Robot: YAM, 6 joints.
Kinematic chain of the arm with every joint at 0, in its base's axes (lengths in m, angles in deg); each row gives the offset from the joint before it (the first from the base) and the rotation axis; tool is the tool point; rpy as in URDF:
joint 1: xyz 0 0 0.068 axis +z
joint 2: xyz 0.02 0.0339 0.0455 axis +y
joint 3: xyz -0.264 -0.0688 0 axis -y
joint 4: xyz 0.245 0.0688 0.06 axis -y
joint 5: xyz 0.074 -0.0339 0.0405 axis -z
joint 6: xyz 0.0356 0 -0.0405 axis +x
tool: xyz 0 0 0 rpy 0 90 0
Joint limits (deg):
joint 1: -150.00..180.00
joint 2: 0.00..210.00
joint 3: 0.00..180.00
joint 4: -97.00..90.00
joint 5: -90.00..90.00
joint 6: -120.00..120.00
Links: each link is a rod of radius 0.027 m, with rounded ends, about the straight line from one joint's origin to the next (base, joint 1, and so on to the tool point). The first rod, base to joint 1, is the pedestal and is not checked.
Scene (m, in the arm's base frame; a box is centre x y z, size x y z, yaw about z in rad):
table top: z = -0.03
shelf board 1: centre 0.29 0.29 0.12 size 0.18 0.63 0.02 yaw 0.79
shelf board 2: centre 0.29 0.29 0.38 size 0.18 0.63 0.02 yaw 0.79
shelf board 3: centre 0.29 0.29 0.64 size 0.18 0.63 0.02 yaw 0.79
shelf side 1: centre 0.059 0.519 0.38 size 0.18 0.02 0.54 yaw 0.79
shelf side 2: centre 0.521 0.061 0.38 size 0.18 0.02 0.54 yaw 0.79
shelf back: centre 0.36 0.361 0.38 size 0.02 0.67 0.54 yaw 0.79
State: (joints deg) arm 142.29 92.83 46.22 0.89 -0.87 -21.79
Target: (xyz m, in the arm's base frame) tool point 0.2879 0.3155 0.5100
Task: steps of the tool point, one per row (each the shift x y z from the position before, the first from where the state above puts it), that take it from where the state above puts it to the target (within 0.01 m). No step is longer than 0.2 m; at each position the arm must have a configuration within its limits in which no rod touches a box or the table.
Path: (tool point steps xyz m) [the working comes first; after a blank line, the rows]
Joints at the target: 48.05 106.58 114.85 18.26 5.21 -21.79
Straight joint move there: touches shelf board 2, shelf side 1.

1: 0.0125 0.0526 0.1528
2: 0.0725 -0.0120 0.1584
3: 0.1035 -0.0877 0.1205
4: 0.0207 0.0633 -0.0019
5: 0.0497 0.0594 -0.0094
6: 0.0770 0.0438 -0.0169
7: 0.0979 0.0171 -0.0242
8: 0.1087 -0.0172 -0.0312

